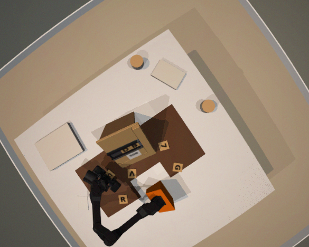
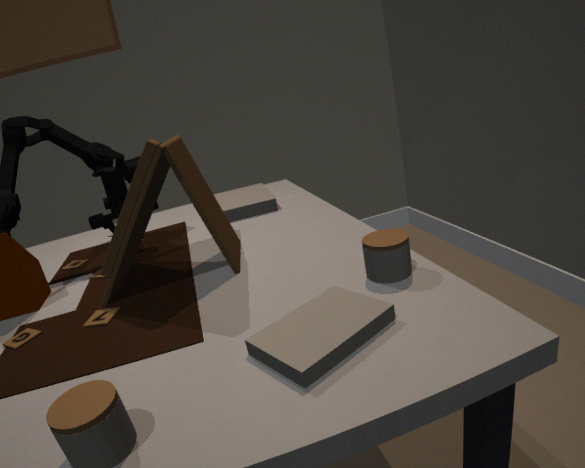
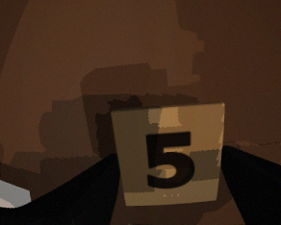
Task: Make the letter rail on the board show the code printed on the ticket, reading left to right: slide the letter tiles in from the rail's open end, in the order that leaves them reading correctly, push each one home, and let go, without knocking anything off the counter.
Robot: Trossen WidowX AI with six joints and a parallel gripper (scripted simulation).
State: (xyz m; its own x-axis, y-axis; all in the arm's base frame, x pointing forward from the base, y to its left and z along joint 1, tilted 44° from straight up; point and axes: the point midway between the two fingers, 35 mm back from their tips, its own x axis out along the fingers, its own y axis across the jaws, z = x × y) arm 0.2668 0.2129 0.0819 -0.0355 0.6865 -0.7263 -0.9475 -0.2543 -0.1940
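The white ticket is 4 cm ahead of my gripper tip, 22 cm to the right of it and 6 cm above it. The rest, counted from my gripper tip: brown mat 7 cm behind, 20 cm to the right, 3 cm below; pale card 7 cm behind, 27 cm to the left, 3 cm below; flat slab 35 cm ahead, 66 cm to the right, 2 cm below.
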